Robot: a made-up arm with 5 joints. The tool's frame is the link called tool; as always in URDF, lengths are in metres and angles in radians.
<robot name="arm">
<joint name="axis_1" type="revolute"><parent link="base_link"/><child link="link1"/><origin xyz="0 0 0.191"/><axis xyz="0 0 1"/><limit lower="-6.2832" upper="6.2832"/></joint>
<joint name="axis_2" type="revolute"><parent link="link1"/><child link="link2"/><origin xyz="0 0 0" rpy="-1.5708 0 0"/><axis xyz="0 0 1"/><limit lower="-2.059" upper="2.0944"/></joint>
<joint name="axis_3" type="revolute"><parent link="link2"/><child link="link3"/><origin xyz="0.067 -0.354 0"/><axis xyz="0 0 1"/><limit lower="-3.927" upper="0.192"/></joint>
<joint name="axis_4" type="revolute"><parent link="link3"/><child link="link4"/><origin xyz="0.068 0.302 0"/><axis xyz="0 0 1"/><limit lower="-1.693" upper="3.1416"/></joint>
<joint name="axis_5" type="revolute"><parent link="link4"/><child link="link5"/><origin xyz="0.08 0.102 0" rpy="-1.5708 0 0"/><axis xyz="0 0 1"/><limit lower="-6.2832" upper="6.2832"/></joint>
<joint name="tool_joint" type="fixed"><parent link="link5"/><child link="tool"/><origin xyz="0 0 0"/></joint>
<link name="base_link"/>
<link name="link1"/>
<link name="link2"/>
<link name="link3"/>
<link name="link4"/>
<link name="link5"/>
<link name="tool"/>
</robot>
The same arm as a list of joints. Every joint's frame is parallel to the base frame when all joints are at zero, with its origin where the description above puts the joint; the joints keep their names.
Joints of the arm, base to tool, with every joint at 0 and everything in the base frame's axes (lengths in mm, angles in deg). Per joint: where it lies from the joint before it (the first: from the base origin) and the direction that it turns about. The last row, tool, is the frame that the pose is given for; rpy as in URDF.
axis_1: xyz 0 0 191 axis +z
axis_2: xyz 0 0 0 axis +y
axis_3: xyz 67 0 354 axis +y
axis_4: xyz 68 0 -302 axis +y
axis_5: xyz 80 0 -102 axis -z
tool: xyz 0 0 0 rpy 180 0 0
Joint limits (deg, base to tool): -360..360 -117.97..120 -225..11 -97..180 -360..360

